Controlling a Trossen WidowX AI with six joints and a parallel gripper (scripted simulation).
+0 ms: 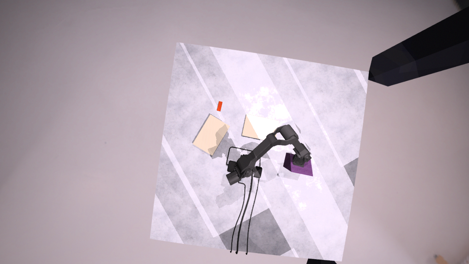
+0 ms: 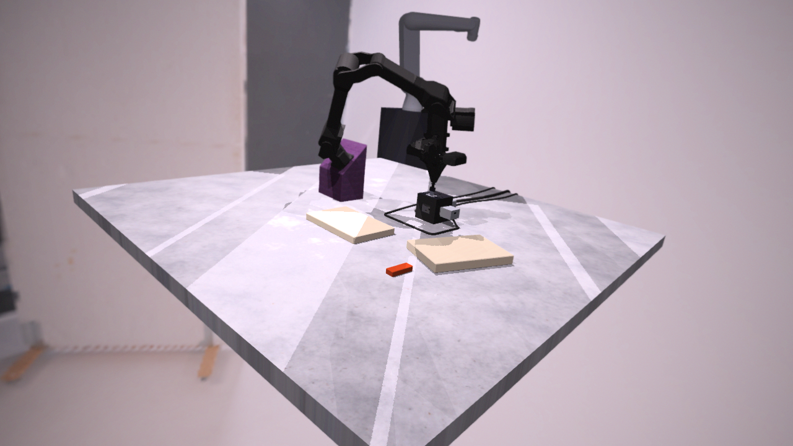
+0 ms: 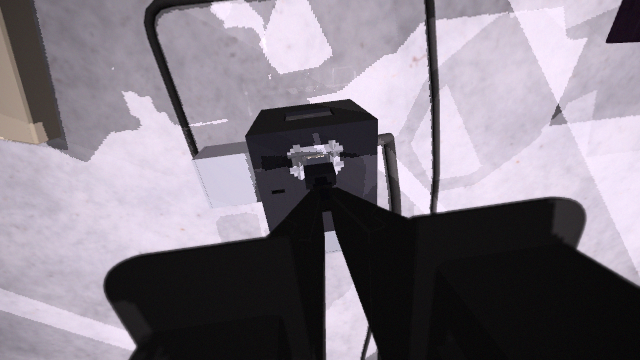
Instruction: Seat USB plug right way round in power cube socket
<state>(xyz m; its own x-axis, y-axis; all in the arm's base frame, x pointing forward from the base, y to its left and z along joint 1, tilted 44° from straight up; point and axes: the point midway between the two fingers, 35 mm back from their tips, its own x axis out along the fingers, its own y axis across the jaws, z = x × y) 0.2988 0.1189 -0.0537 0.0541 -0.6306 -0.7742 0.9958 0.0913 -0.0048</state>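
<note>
My gripper tip is now 2 cm above the dark USB plug. Also, from my gripper tip: silver-rimmed socket 5 cm below; red block 24 cm ahead, 32 cm to the right, 11 cm below.
</note>
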